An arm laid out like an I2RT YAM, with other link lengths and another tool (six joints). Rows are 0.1 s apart.
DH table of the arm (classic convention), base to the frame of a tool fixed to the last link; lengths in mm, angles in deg. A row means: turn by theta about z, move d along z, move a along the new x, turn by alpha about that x. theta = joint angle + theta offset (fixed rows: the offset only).
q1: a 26.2, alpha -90, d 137.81, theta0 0
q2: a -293.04, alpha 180, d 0, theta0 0
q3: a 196.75, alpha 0, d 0, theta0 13.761
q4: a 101.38, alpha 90, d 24.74, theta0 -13.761
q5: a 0, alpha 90, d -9.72, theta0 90
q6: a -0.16, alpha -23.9, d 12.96, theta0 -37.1
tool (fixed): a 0, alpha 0, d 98.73, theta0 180
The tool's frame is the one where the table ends.
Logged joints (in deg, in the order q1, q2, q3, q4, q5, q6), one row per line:
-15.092, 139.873, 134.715, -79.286, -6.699, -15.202
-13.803, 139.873, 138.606, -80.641, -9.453, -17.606
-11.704, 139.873, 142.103, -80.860, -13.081, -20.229
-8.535, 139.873, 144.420, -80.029, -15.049, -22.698
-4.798, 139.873, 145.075, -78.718, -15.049, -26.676
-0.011, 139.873, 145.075, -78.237, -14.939, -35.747
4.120, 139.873, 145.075, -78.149, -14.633, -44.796
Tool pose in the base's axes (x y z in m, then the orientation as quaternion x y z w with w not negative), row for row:
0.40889, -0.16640, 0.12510, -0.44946, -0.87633, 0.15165, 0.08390
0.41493, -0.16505, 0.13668, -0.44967, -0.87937, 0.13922, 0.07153
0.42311, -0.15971, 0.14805, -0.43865, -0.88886, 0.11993, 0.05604
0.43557, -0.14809, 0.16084, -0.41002, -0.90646, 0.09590, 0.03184
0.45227, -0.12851, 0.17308, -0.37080, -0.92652, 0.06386, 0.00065
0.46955, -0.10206, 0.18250, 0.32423, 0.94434, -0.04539, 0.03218
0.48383, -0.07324, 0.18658, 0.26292, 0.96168, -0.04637, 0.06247
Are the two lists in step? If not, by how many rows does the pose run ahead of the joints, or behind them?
The pose runs 2 rows behind the joints: the pose in row i belongs to the joints in row i - 2.
